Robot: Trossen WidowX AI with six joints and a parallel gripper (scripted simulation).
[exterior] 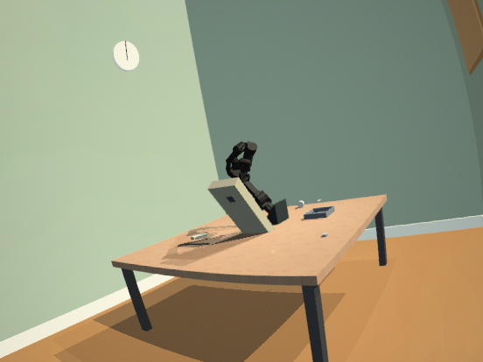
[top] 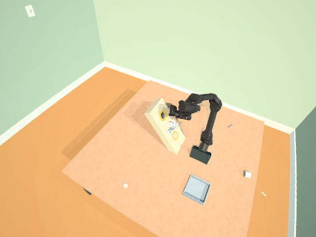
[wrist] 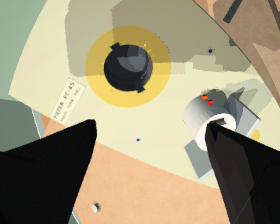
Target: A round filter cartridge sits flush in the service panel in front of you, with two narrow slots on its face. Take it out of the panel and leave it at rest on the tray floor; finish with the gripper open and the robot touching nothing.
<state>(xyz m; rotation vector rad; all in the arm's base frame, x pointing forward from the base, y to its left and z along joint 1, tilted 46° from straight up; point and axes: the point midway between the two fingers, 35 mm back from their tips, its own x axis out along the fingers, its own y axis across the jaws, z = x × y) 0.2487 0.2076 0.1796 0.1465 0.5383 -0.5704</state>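
Right now my gripper tip is 1 cm to the left of the round filter cartridge and 10 cm above it. Round my gripper tip: grey tray 36 cm behind, 26 cm to the left, 30 cm below; then cream card 3 cm ahead, 39 cm to the right, 30 cm below; then cream service panel 4 cm ahead, 12 cm below.
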